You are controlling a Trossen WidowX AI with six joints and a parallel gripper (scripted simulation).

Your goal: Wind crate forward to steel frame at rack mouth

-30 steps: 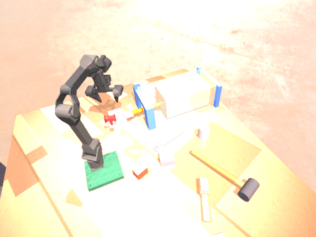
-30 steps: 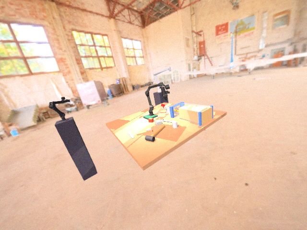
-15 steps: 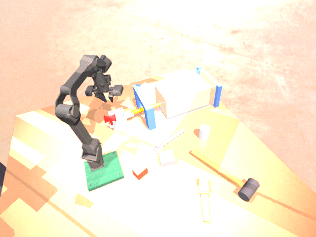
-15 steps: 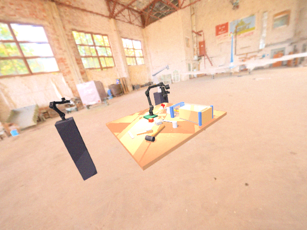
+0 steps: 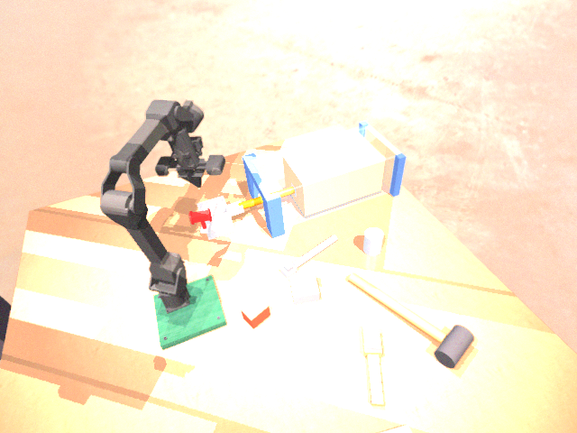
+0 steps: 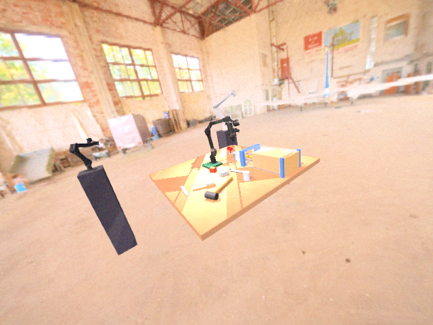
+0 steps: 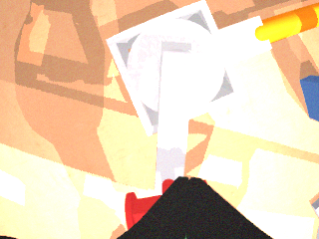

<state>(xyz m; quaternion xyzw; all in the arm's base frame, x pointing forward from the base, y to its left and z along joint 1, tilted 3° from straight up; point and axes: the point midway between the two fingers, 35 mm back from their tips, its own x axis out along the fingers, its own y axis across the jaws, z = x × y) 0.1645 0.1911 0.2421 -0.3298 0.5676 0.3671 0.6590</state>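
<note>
Right now my gripper tip is 3 cm past the red grip, 5 cm to the left of it and 8 cm above it. Round my gripper tip: blue steel frame 18 cm ahead, 3 cm to the left, 11 cm below; hand winch 1 cm ahead, 3 cm to the left, 18 cm below; white crank handle 1 cm behind, 2 cm to the right, 11 cm below.
</note>
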